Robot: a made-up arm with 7 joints.
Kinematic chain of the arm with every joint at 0, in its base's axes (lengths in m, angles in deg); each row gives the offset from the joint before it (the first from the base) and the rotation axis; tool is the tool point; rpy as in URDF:
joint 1: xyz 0 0 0 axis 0.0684 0.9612 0.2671
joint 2: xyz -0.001 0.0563 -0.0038 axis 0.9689 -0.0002 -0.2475
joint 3: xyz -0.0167 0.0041 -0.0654 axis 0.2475 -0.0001 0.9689
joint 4: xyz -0.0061 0 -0.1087 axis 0.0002 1 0
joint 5: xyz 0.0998 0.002 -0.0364 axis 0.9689 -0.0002 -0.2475
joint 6: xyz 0.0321 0 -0.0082 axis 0.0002 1 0
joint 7: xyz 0.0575 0 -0.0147 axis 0.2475 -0.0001 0.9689
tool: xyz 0 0 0 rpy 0 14.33 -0.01
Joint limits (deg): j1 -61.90..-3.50 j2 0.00..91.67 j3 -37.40..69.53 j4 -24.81..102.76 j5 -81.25..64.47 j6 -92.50..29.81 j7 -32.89..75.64
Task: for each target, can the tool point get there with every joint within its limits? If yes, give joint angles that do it. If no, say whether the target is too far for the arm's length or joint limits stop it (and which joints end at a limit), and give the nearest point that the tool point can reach.
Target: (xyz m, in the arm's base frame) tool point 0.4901 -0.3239 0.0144
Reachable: no: too far | nearest point 0.2852 -0.1179 -0.0599 | short by 0.300 m
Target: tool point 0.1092 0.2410 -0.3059
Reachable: yes | joints -13.88 30.39 6.97 57.90 -4.54 19.36 12.96
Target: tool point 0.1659 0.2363 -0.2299
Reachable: yes | joints -35.12 28.63 -4.40 90.77 -61.99 -81.79 18.80
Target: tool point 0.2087 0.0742 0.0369
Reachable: yes | joints -52.89 34.70 14.12 -14.26 41.44 -74.08 16.70
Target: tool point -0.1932 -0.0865 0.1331
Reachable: no: joint limits stop it (at a limit: joint 1, joint 2, joint 3, joint 4) | nearest point -0.0521 0.1290 0.1490 | short by 0.258 m
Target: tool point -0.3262 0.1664 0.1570
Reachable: no: joint limits stop it (at a limit: joint 1, joint 2, joint 3, joint 4, joint 5) | nearest point -0.0788 0.1733 0.1522 | short by 0.248 m
